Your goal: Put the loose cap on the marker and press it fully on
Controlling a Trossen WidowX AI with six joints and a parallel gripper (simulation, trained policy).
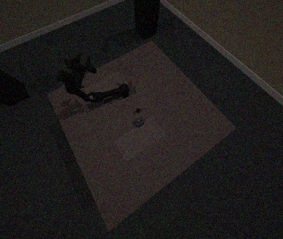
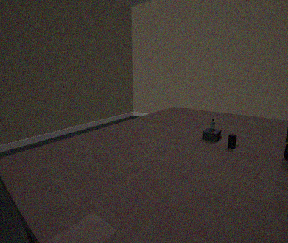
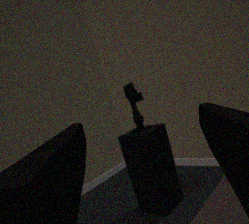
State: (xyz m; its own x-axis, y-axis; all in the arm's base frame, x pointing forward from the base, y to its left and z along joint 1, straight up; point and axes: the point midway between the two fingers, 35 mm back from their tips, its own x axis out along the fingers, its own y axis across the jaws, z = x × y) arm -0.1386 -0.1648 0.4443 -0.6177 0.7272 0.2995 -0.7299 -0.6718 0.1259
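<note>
My gripper tip is now 43 cm above the marker cap, 38 cm short of it and 15 cm to the right of it. The rest, counted from my gripper tip: holder block: 48 cm ahead, 44 cm below, 10 cm to the left.
</note>
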